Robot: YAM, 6 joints.
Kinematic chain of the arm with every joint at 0, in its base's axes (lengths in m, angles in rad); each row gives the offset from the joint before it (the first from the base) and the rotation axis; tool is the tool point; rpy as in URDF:
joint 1: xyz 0 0 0.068 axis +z
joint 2: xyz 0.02 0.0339 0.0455 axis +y
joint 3: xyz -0.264 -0.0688 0 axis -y
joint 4: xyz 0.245 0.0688 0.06 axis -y
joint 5: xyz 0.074 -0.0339 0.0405 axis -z
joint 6: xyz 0.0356 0 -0.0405 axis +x
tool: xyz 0 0 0 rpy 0 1.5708 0
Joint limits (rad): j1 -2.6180..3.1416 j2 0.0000..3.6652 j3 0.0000..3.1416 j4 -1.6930..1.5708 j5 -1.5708..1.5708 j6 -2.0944..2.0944
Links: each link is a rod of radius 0.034 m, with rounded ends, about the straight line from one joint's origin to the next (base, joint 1, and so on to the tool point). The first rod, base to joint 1, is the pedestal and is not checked.
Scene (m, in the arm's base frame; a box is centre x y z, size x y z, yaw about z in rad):
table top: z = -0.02
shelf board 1: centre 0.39 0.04 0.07 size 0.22 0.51 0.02 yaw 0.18
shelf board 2: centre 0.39 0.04 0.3 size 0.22 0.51 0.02 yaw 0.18
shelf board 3: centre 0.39 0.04 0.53 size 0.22 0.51 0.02 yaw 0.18
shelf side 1: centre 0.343 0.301 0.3 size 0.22 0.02 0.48 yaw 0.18
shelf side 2: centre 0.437 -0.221 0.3 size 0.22 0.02 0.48 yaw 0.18
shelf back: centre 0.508 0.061 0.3 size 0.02 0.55 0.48 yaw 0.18
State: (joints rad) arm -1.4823 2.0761 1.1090 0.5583 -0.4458 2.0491
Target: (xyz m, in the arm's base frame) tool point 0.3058 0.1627 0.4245
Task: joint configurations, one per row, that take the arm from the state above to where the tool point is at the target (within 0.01 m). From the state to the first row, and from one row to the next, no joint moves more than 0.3 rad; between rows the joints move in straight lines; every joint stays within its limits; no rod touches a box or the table.
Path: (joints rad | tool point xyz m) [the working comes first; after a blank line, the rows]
Joints at the target: 0.4284 1.4956 1.2748 0.6509 -0.6301 2.0491
Straight joint move there: touches shelf board 2, shelf side 2.

1: -1.2434 1.8467 1.0685 0.6166 -0.5450 2.0421 | 0.1498 -0.3838 0.2215
2: -1.0045 1.6172 1.0281 0.6748 -0.6442 2.0351 | 0.2173 -0.3019 0.2997
3: -0.7656 1.3878 0.9876 0.7331 -0.7434 2.0281 | 0.2443 -0.2014 0.3656
4: -0.5266 1.1583 0.9472 0.7914 -0.8426 2.0211 | 0.2278 -0.1017 0.4163
5: -0.2877 0.9289 0.9067 0.8497 -0.9418 2.0141 | 0.1735 -0.0213 0.4494
6: 0.0105 0.9389 0.8990 0.7784 -0.8705 2.0257 | 0.1827 0.0291 0.4420
7: 0.3087 0.9488 0.8913 0.7071 -0.7991 2.0374 | 0.1760 0.0829 0.4337
8: 0.6069 0.9588 0.8836 0.6359 -0.7277 2.0491 | 0.1527 0.1348 0.4245
9: 0.5176 1.2272 1.0792 0.6434 -0.6789 2.0491 | 0.2251 0.1539 0.4336
10: 0.4284 1.4956 1.2748 0.6509 -0.6301 2.0491 | 0.3058 0.1627 0.4245

